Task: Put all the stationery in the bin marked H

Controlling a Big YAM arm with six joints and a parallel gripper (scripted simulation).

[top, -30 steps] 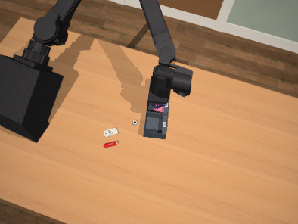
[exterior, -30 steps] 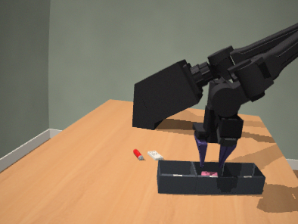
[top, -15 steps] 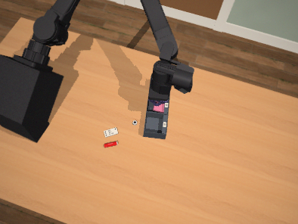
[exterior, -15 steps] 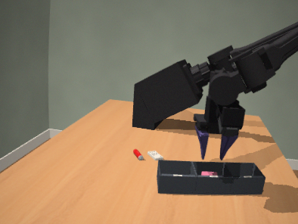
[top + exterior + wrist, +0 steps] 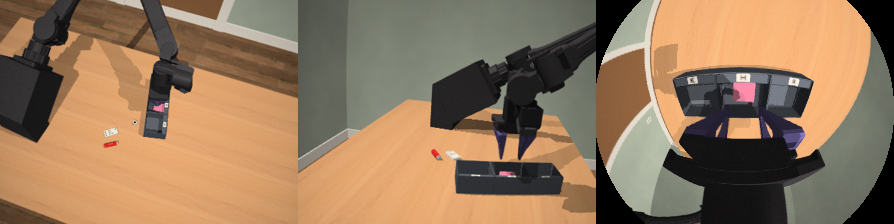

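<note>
Now: the dark three-part bin row 10 mm ahead of my hand and 60 mm below it. Round my hand: black-and-white ring (50 mm behind, 90 mm to the right, 70 mm below); white domino-like tile (110 mm behind, 170 mm to the right, 70 mm below); pink sticky-note pad (10 mm ahead, 60 mm below).
</note>
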